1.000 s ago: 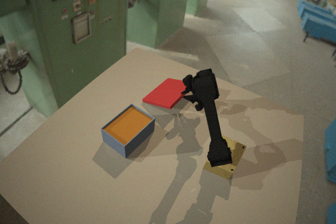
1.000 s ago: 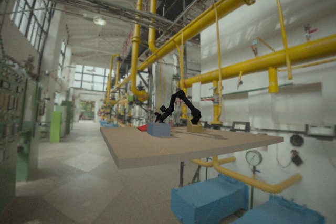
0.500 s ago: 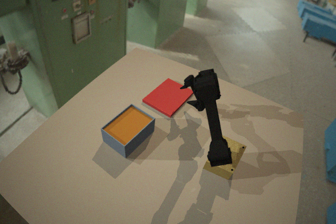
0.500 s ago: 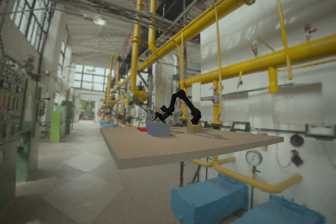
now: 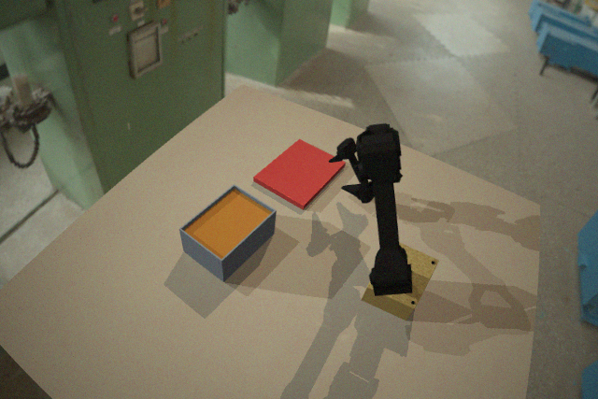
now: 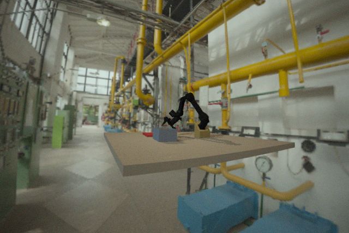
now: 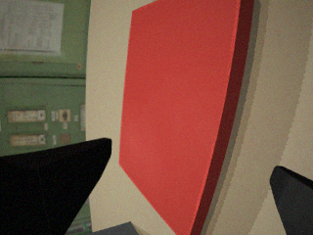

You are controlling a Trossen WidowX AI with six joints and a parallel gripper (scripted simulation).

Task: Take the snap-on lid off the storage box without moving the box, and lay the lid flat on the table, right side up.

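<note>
Now: the lid 120 mm ahead of my gripper tip and 50 mm below it. From my gripper tip the other things lie so: storage box (350 mm to the left, 130 mm ahead, 20 mm below).
</note>
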